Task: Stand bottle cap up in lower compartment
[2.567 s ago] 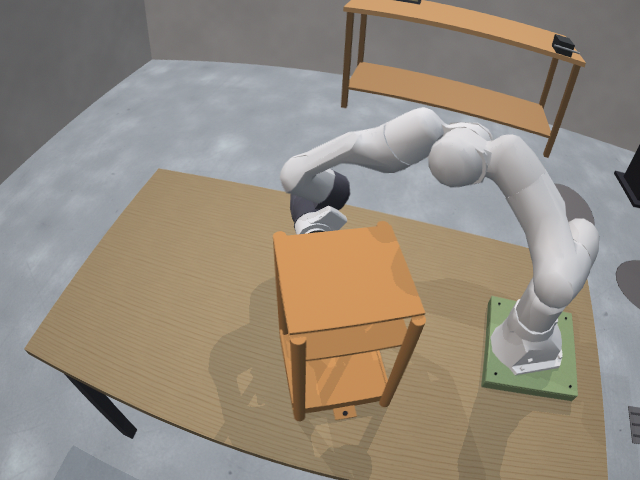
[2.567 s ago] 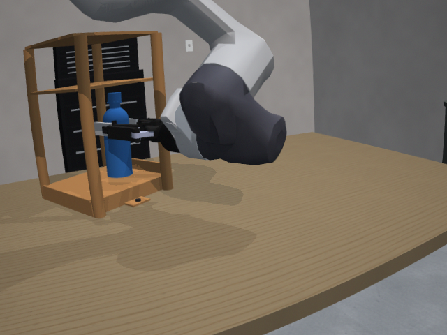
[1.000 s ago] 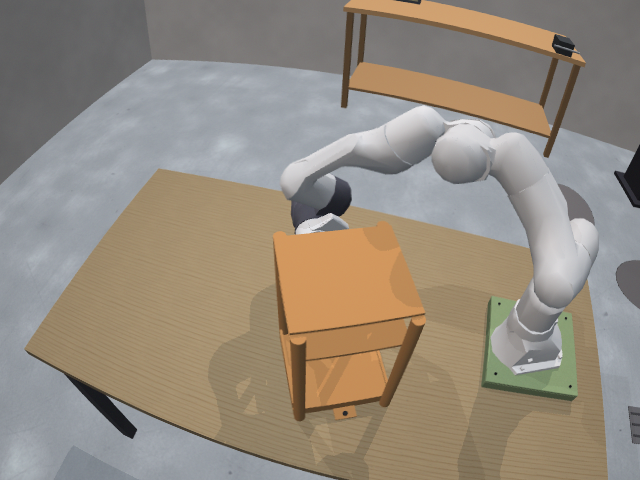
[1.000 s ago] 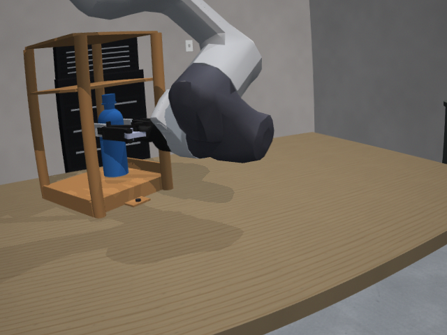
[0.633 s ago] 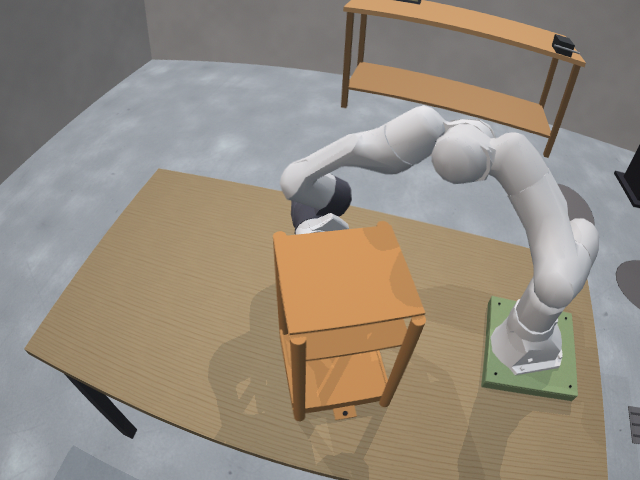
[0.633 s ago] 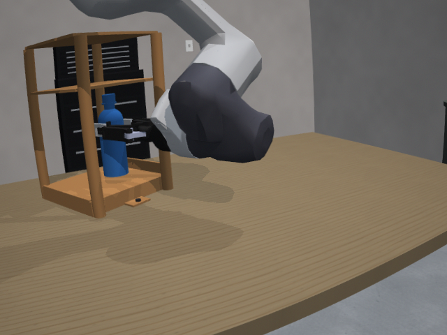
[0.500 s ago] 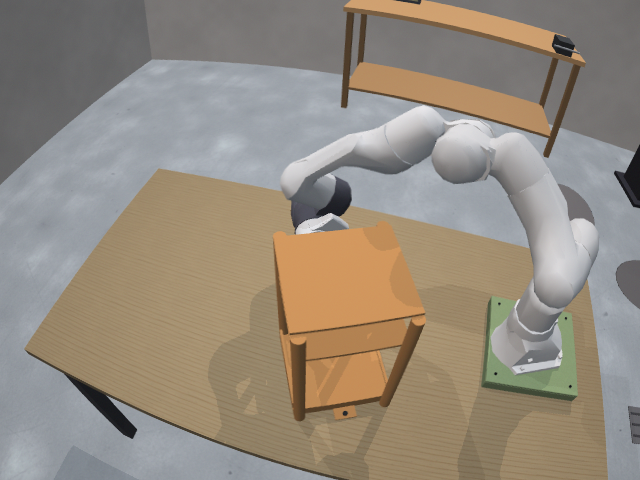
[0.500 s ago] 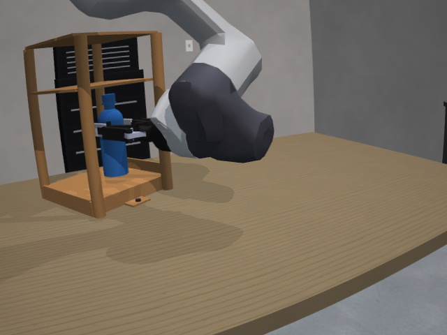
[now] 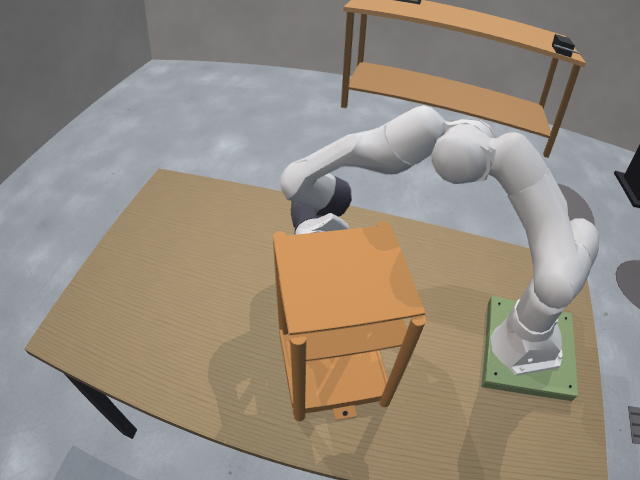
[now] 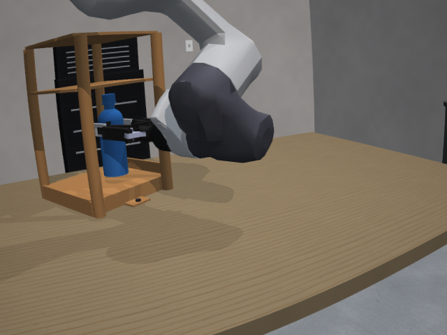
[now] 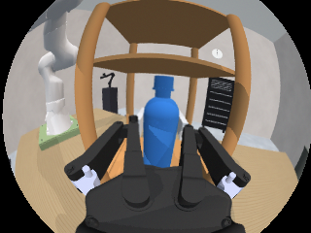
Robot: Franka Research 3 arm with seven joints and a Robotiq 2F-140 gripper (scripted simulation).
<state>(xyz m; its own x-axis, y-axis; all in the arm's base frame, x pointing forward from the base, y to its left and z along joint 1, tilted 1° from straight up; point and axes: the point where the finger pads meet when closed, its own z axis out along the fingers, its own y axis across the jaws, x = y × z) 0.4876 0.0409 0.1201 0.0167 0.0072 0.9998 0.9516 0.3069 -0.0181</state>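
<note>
My gripper is now 50 mm to the right of the shelving unit, 20 mm below it and 20 mm past it. The rest, counted from my hand: blue bottle: 10 mm above.
</note>
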